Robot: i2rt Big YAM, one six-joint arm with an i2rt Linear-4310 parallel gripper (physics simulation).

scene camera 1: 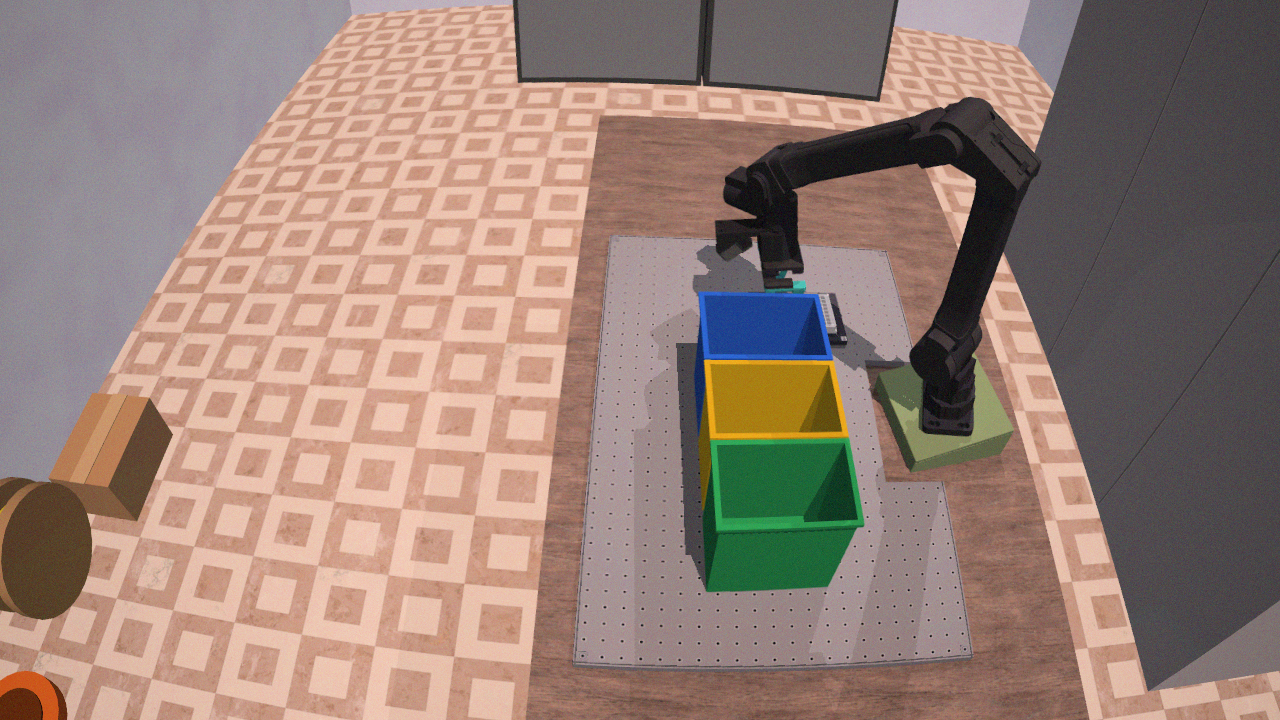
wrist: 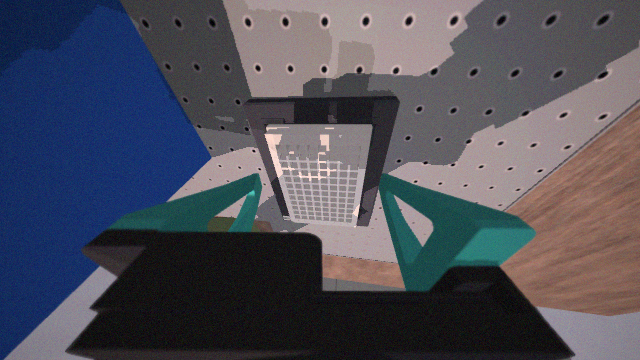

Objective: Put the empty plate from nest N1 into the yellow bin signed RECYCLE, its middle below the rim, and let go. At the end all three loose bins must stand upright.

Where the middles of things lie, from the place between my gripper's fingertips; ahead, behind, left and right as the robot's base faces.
Scene:
Now: the white gridded plate (wrist: pixel 321 167) 3 cm below my hand and 3 cm behind it. Also, from my hand: dark nest (wrist: pixel 327 110) 4 cm below, 3 cm behind; yellow bin (scene camera 1: pixel 744 399) 33 cm to the left, 4 cm above, 1 cm behind; blue bin (scene camera 1: pixel 733 325) 20 cm to the left, 4 cm above, 2 cm ahead.

